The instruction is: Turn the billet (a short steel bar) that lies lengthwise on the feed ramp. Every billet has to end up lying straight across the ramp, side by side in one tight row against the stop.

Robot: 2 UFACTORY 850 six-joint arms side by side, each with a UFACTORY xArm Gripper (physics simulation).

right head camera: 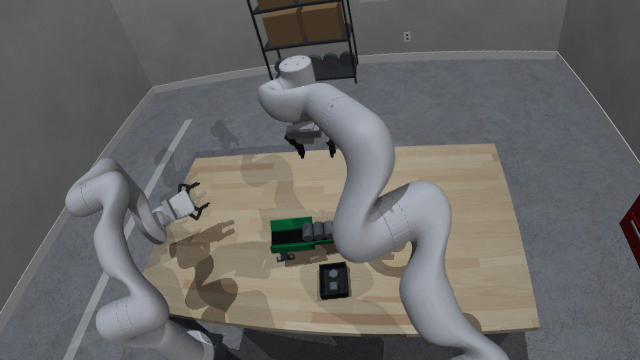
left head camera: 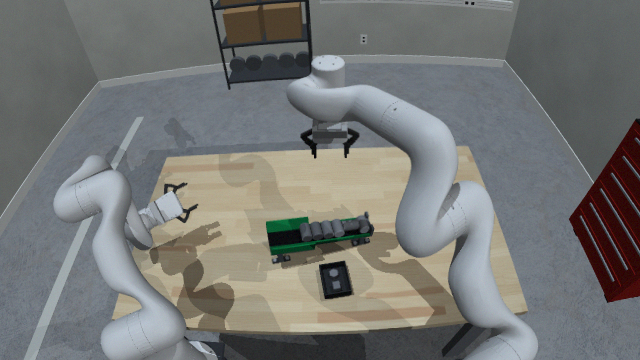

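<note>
The green feed ramp (left head camera: 287,225) (right head camera: 291,225) stands mid-table. Four-sided rows aside, several grey billets lie straight across it, one of them (left head camera: 316,230) (right head camera: 318,230) near the row's left end. To their right, one billet (left head camera: 351,225) lies lengthwise. Beyond it a crosswise billet (left head camera: 364,224) lies at the ramp's right end. In the right head camera the right arm hides that end. My left gripper (left head camera: 191,195) (right head camera: 203,194) is open and empty, left of the ramp. My right gripper (left head camera: 330,156) (right head camera: 317,155) is open and empty, high beyond the ramp by the far table edge.
A black tray (left head camera: 323,286) (right head camera: 322,289) with two small grey pieces stands on the table in front of the ramp. My right arm (left head camera: 430,150) (right head camera: 370,145) arches over the table's right side. A shelf unit stands behind, and a red cabinet (left head camera: 612,225) stands at the far right.
</note>
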